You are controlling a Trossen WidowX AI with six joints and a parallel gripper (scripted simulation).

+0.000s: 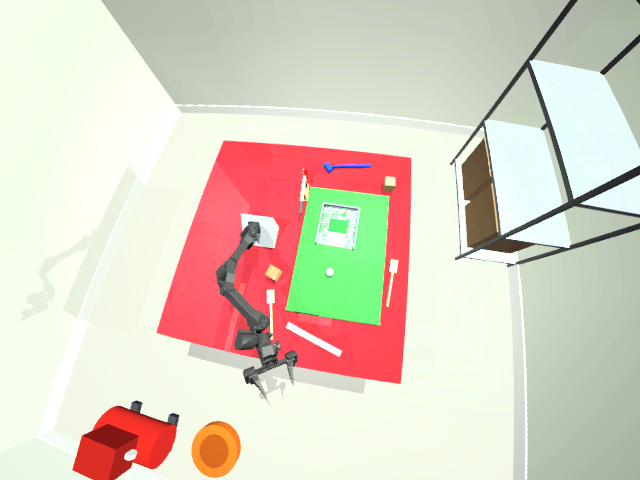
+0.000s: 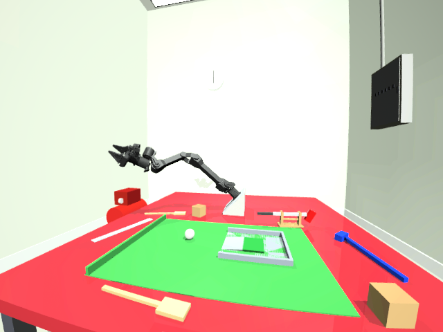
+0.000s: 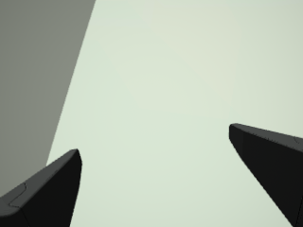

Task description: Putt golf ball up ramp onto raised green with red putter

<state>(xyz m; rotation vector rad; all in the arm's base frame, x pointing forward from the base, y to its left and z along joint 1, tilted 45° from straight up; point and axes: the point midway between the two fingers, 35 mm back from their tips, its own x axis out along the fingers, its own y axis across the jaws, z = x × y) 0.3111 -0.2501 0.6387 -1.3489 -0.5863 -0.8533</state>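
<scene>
Now: the red putter 92 cm to the left of my gripper tip, 34 cm below it and 9 cm behind it. The rest, counted from my gripper tip: white golf ball: 46 cm to the left, 38 cm below, 11 cm ahead; green mat: 60 cm to the left, 40 cm below, 16 cm ahead; white strip: 40 cm below, 12 cm to the left, 6 cm ahead.
</scene>
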